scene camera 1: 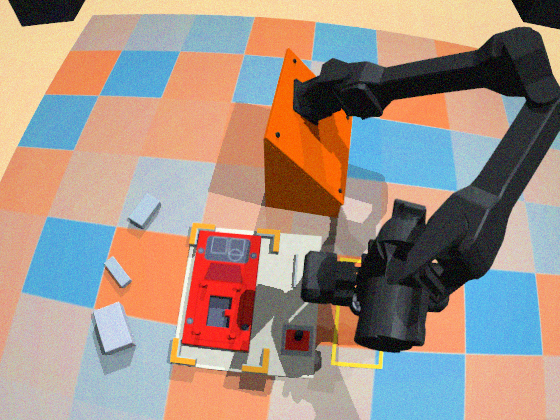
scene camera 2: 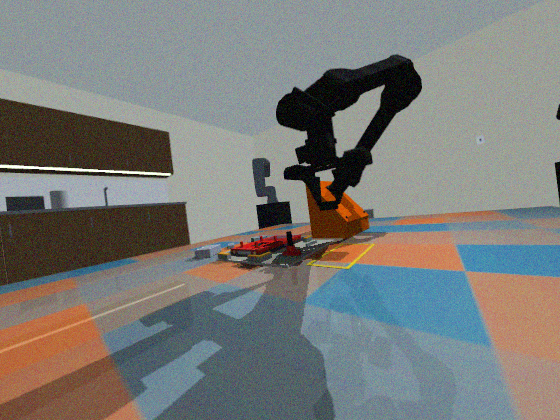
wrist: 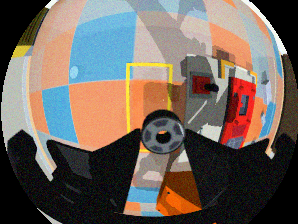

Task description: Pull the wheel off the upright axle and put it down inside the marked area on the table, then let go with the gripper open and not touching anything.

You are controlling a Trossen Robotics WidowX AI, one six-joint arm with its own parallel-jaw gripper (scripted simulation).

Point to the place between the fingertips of the gripper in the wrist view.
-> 162, 133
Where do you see a red fixture board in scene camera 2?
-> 272, 244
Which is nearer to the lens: the red fixture board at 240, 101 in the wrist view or the wheel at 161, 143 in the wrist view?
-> The wheel.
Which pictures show the gripper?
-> Scene camera 1, scene camera 2 and the wrist view: all of them.
